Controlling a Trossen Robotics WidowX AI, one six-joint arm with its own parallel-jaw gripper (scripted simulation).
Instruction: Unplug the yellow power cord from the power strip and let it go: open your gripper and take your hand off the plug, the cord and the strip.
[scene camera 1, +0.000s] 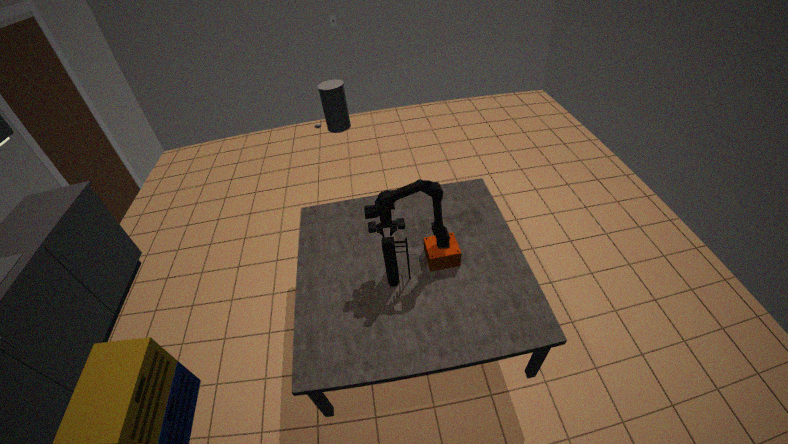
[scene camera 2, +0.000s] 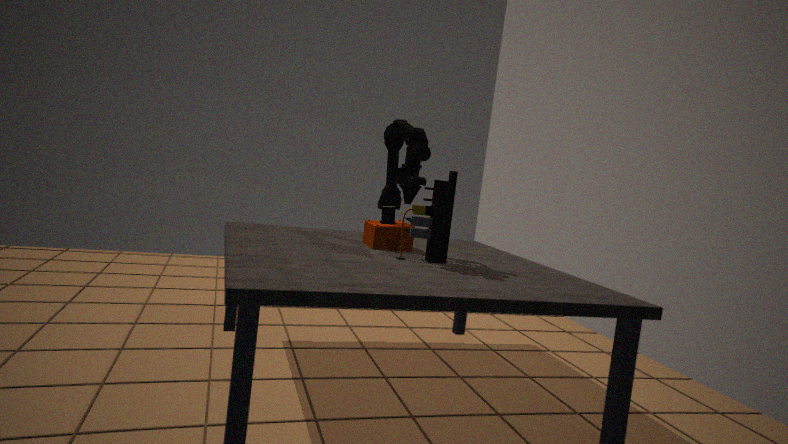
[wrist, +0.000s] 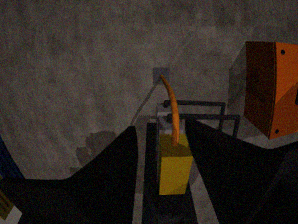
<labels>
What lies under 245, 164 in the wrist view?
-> My gripper.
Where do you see my gripper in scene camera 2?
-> At 407, 204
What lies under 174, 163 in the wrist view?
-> A yellow plug.
</labels>
